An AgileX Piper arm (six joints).
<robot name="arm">
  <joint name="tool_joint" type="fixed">
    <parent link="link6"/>
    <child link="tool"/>
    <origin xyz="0 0 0" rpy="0 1.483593 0"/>
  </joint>
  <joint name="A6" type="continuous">
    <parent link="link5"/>
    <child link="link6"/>
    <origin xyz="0.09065 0 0.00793" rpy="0 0 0"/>
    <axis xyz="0.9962 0 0.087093"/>
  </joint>
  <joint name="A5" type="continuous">
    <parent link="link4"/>
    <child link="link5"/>
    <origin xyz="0 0 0" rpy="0 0 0"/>
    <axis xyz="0 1 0"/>
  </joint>
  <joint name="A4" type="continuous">
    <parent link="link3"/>
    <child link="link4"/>
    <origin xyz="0.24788 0 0.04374" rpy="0 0 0"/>
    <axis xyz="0.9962 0 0.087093"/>
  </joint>
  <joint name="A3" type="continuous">
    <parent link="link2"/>
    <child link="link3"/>
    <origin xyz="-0.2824 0 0.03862" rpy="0 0 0"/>
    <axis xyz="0 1 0"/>
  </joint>
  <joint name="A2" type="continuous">
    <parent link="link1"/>
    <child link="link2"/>
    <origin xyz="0 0 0" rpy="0 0 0"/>
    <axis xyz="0 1 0"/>
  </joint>
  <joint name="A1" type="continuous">
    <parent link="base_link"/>
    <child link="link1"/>
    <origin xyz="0 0 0.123" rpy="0 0 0"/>
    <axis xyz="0 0 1"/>
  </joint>
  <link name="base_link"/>
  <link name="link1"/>
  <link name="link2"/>
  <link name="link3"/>
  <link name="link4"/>
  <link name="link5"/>
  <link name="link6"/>
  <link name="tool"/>
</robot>
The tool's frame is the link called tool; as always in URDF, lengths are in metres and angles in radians. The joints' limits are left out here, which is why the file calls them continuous.
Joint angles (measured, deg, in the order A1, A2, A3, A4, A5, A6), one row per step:
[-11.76 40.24 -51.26 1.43 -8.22 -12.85]
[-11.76 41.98 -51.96 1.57 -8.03 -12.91]
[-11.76 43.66 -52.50 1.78 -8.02 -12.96]
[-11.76 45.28 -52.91 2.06 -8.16 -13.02]
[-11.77 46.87 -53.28 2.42 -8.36 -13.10]
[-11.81 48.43 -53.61 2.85 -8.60 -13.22]
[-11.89 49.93 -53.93 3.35 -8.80 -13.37]
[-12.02 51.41 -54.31 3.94 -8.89 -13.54]
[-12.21 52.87 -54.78 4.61 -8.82 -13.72]
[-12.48 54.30 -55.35 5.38 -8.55 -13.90]
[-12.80 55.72 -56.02 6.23 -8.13 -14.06]
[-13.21 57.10 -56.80 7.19 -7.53 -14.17]
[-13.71 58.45 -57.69 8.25 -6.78 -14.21]
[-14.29 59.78 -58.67 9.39 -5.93 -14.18]
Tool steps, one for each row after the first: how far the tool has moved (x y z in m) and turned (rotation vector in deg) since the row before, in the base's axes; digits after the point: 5 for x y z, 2 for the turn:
[0.00871 -0.00184 -0.00038 0.33 1.19 0.02]
[0.00863 -0.00184 -0.00111 0.39 1.09 0.03]
[0.00846 -0.00183 -0.00170 0.43 1.00 0.04]
[0.00832 -0.00186 -0.00198 0.48 0.94 0.03]
[0.00816 -0.00194 -0.00229 0.51 0.91 -0.01]
[0.00780 -0.00203 -0.00243 0.55 0.89 -0.05]
[0.00759 -0.00219 -0.00239 0.62 0.90 -0.10]
[0.00735 -0.00238 -0.00224 0.70 0.94 -0.15]
[0.00706 -0.00265 -0.00204 0.82 0.98 -0.21]
[0.00688 -0.00285 -0.00183 0.93 0.99 -0.23]
[0.00651 -0.00316 -0.00148 1.09 0.98 -0.28]
[0.00618 -0.00350 -0.00111 1.26 0.94 -0.32]
[0.00591 -0.00383 -0.00081 1.41 0.87 -0.36]

